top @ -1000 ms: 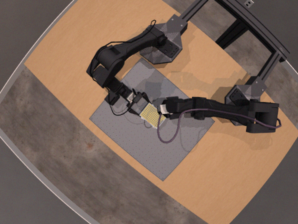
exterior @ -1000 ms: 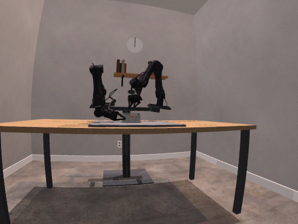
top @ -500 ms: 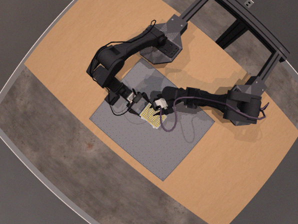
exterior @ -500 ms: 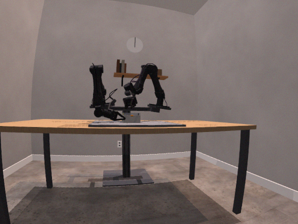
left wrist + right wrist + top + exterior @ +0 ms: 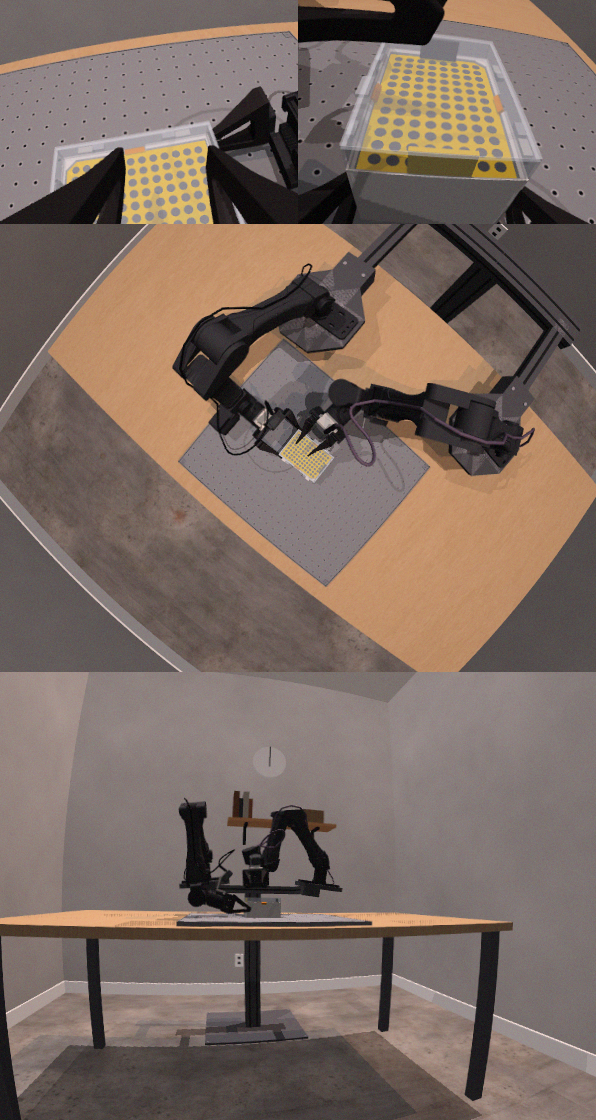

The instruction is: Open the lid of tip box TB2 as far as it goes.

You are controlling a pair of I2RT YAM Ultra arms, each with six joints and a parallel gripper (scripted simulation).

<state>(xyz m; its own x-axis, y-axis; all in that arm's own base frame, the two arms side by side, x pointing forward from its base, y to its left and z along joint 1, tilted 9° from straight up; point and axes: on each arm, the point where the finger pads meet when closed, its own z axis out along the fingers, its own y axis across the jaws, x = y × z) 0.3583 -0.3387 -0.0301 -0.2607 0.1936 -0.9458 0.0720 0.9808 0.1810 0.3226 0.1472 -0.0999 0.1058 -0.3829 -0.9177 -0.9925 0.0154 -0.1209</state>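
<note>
Now: the holed insert 20 mm ahead of my left hand, 20 mm to the left of it and 60 mm below it. Round my left hand: tip box: 10 mm ahead, 20 mm to the left, 70 mm below.
Now: the tip box 50 mm to the left of my right hand and 10 mm above it. Round my right hand: holed insert (50 mm to the left, 30 mm above).
</note>
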